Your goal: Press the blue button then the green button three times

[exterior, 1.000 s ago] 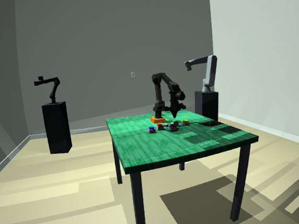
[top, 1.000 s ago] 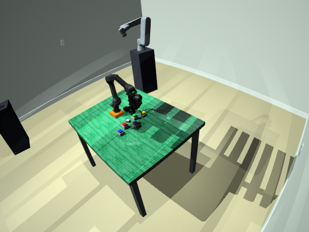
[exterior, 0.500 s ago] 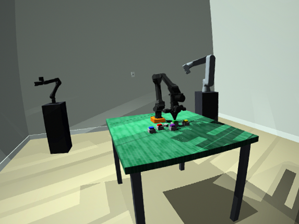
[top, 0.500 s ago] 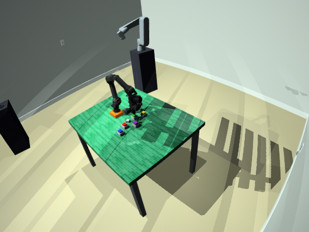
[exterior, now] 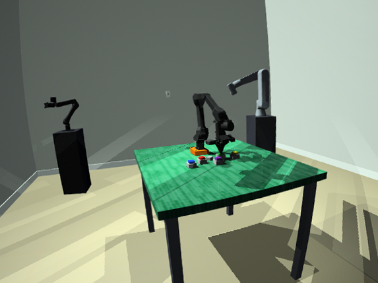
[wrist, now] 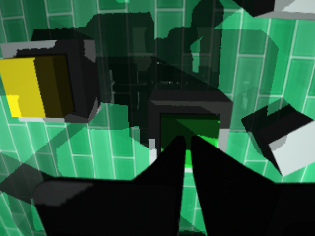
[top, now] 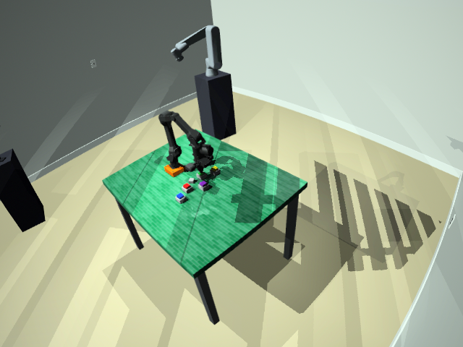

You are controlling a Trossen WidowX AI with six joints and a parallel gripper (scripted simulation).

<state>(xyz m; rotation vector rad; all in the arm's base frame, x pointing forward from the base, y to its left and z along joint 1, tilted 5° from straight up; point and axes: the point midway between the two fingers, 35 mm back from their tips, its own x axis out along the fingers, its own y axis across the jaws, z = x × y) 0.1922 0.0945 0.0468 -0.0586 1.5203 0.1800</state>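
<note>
Now: gripper tip 9 cm to the right of the yellow button and 2 cm short of it. The rest, counted from my gripper tip: green button (1 cm below); purple button (10 cm ahead, 5 cm to the right); red button (14 cm to the right, 5 cm ahead).
</note>
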